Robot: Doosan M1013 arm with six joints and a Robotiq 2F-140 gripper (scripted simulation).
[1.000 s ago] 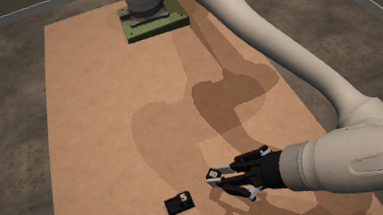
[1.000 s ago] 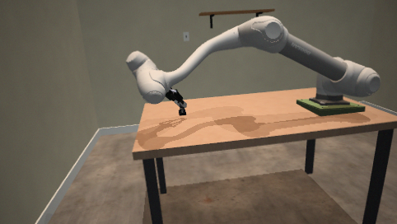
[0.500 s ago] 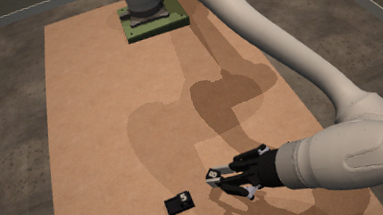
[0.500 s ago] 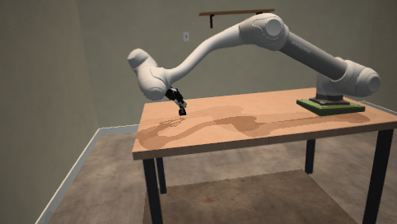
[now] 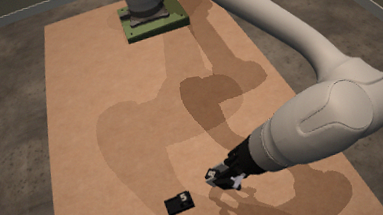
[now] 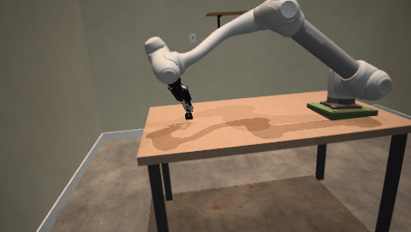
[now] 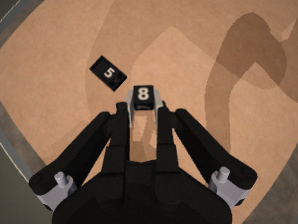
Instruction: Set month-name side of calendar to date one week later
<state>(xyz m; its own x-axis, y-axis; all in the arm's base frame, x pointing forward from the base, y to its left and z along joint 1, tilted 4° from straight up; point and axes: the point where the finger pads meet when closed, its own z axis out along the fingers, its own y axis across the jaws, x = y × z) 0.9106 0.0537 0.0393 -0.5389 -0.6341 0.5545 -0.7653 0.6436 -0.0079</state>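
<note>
Now: hand 10 mm past the black cube, 10 mm to the left of it and 20 mm above it.
</note>
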